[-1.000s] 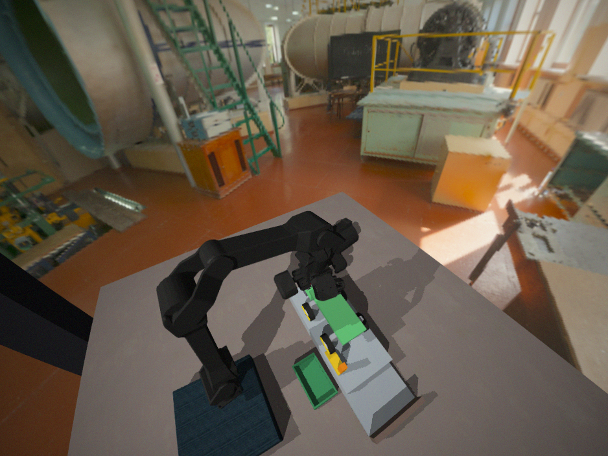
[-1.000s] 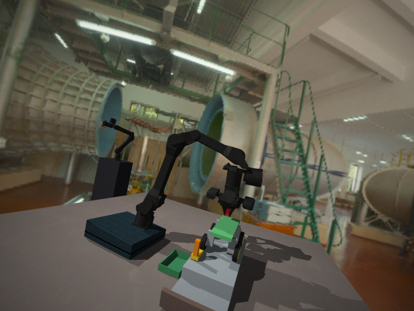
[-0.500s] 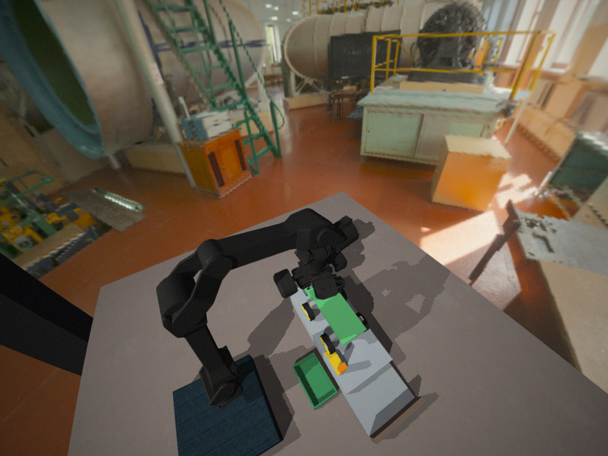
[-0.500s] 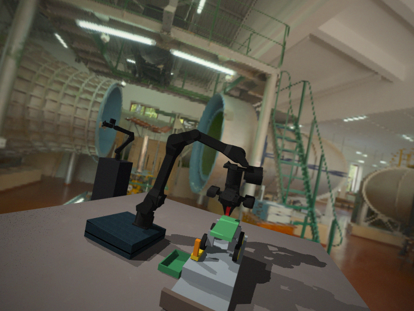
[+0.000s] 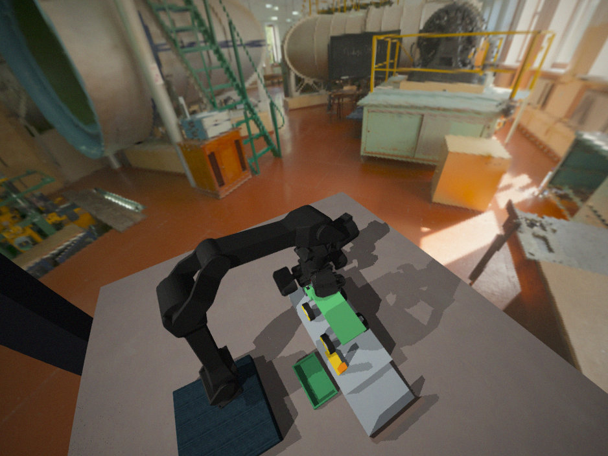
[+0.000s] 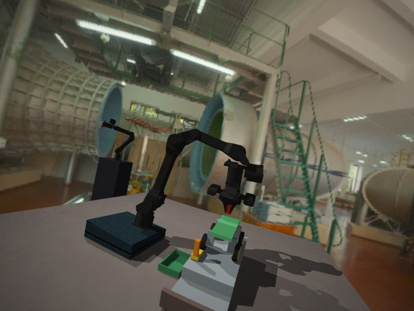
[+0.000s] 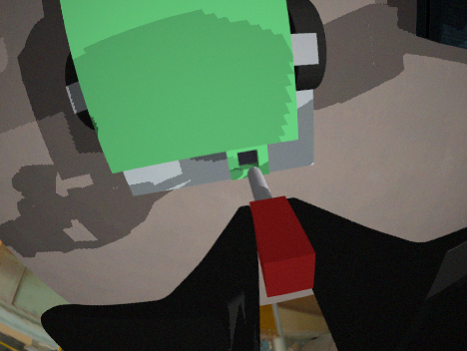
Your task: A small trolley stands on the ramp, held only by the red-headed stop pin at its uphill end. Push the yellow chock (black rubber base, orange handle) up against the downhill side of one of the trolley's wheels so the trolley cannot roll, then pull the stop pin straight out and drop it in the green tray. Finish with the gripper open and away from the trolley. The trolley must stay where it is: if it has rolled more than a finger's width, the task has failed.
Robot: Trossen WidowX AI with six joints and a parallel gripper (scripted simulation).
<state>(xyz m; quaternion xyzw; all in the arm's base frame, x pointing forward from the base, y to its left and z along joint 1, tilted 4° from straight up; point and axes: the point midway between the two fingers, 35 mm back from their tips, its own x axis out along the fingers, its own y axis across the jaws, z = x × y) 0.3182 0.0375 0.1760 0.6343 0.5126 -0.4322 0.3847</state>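
My gripper tip is 180 mm above the green tray, 170 mm to the left of it and 130 mm past it. Round my gripper tip: grey ramp: 120 mm below, 110 mm to the right; then red-headed stop pin: right at my gripper tip; then trolley: 100 mm to the right, 60 mm below.
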